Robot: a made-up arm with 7 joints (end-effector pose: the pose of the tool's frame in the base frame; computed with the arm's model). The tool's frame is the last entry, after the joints. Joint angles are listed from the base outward.
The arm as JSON. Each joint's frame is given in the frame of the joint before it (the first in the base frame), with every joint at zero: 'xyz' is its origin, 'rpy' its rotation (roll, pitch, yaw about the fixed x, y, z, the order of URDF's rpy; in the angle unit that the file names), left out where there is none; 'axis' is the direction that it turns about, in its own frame. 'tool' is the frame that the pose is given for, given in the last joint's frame.
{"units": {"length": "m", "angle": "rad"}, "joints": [
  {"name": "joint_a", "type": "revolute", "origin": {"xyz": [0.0, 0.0, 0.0]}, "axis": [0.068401, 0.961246, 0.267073]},
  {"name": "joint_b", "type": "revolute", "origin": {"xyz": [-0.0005, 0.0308, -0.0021]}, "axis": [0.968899, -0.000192, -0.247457]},
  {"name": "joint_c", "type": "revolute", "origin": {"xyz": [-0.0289, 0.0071, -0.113]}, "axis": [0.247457, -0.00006, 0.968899]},
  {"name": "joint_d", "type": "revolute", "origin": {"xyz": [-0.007, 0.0, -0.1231]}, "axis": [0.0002, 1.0, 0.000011]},
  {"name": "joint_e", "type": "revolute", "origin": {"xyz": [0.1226, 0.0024, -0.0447]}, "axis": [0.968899, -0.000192, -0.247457]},
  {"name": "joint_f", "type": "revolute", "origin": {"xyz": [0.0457, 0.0, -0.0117]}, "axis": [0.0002, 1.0, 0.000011]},
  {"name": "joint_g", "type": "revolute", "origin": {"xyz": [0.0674, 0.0, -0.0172]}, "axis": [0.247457, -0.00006, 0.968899]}
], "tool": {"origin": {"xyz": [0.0, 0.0, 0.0], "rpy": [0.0, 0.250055, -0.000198]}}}
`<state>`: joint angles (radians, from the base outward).
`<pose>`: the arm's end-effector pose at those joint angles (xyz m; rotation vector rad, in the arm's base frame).
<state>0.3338 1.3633 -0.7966 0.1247 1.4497 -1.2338 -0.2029</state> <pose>-0.0630 0.2576 -0.2590 0.7748 0.1563 -2.8933</pose>
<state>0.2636 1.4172 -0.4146 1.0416 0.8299 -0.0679 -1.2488</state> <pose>0.0210 0.4799 -0.1550 -0.8148 -2.8615 0.8962</pose>
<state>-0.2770 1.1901 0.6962 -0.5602 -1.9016 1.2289 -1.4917</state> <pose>0.1956 0.1627 0.0299 -0.4472 0.3634 -2.2263</pose>
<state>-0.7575 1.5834 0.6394 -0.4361 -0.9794 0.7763 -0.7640</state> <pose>0.1766 0.1704 0.2158 0.8384 -0.2444 -0.6816</pose>
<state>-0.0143 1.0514 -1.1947 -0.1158 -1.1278 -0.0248 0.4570</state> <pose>0.0249 0.1021 -0.3378 0.0585 1.2130 -0.2381</pose>
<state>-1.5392 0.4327 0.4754 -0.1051 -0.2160 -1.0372 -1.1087</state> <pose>0.2185 0.1195 0.1862 1.2359 -2.1823 -0.2512</pose>
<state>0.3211 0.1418 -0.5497 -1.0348 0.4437 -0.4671 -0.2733</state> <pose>0.0744 -0.0277 -0.0888 0.2440 -0.9541 -0.6052</pose>
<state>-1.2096 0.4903 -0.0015 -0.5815 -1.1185 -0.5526 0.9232</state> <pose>0.2165 0.0422 0.1379 -1.4032 -1.0963 -0.2488</pose>
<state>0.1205 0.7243 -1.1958 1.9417 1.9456 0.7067 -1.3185</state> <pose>-0.0971 0.3878 -0.2756 -0.9337 -1.1761 0.3150</pose>
